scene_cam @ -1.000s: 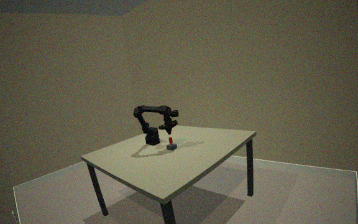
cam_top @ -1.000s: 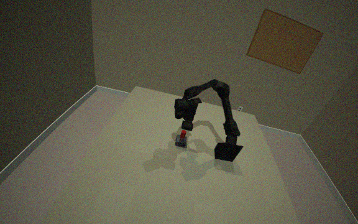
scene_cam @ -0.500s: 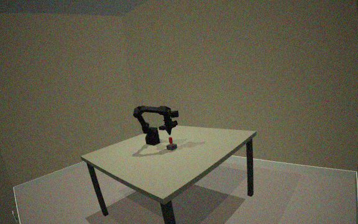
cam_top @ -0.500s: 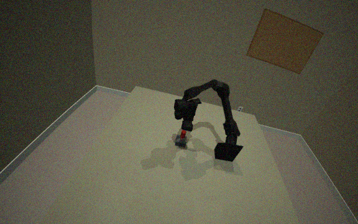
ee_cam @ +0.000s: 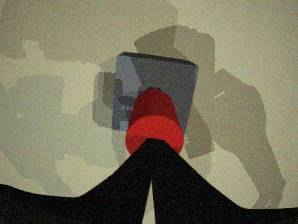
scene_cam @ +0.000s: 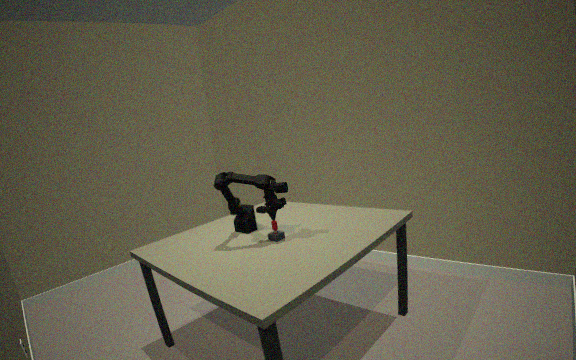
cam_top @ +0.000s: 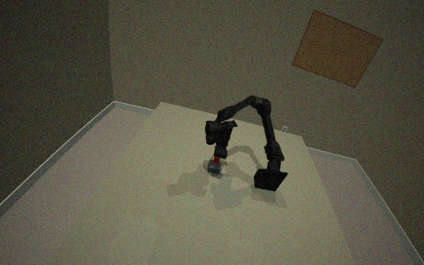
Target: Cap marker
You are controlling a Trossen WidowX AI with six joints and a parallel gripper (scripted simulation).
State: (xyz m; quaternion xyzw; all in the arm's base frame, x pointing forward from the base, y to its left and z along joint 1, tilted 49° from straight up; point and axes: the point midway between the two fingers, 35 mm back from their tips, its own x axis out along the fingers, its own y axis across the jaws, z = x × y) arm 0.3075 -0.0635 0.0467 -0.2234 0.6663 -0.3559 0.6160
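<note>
The red cap lies 30 mm below my gripper tip. From my gripper tip the other things lie so: holder block 90 mm below; then red marker 40 mm below.
</note>
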